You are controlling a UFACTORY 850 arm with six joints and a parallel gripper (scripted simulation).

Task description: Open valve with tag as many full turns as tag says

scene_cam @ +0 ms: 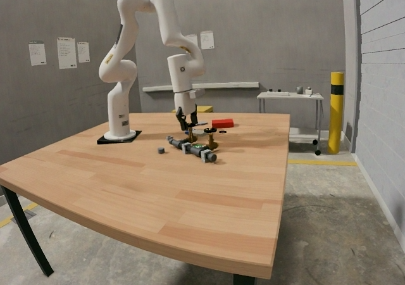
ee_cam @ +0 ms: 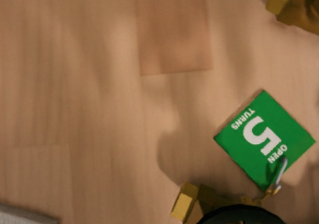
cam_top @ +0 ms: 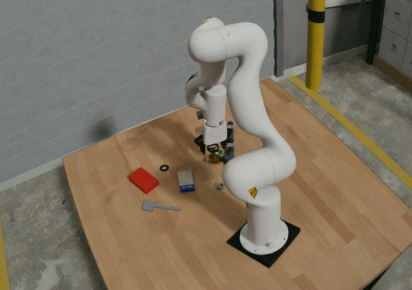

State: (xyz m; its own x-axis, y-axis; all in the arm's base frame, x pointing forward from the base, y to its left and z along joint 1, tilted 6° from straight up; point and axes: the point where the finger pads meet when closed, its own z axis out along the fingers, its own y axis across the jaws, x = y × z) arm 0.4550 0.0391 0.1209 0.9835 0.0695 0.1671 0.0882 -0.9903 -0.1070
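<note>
Now: the green tag 5 cm ahead of my hand, 3 cm to the right of it and 9 cm below it. Round my hand: red block: 33 cm to the left, 8 cm below; grey paddle-shaped tool: 16 cm behind, 30 cm to the left, 9 cm below; blue-and-grey box: 7 cm behind, 15 cm to the left, 8 cm below.
</note>
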